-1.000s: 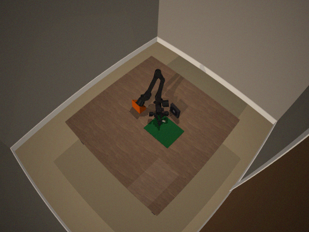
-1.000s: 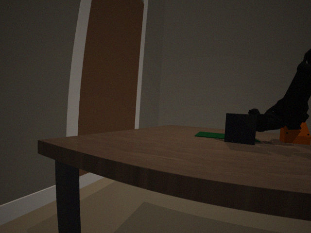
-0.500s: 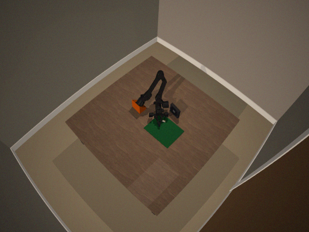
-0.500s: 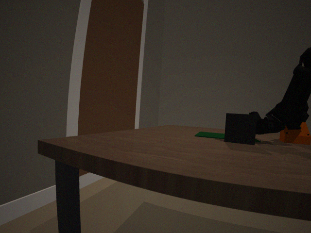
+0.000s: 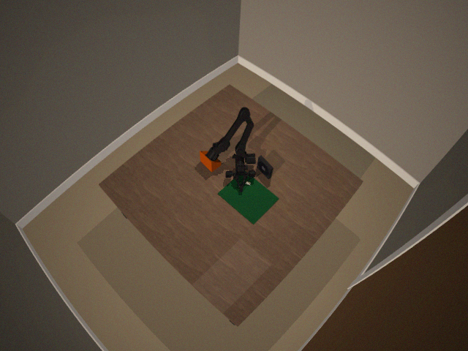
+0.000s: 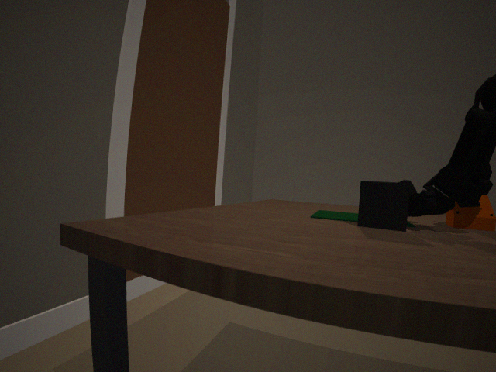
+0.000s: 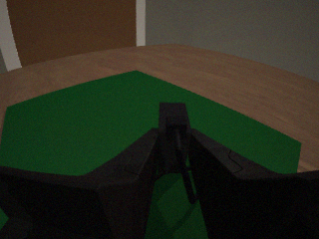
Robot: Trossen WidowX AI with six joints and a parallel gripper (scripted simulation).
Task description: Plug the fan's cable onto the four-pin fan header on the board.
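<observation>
Now: gripper tip 10 mm above the black plug. Also, from my gripper tip: green board (70 mm ahead, 50 mm below); then black fan (30 mm ahead, 190 mm to the left, 30 mm above); then pale part (10 mm ahead, 60 mm to the left, 20 mm below).
</observation>
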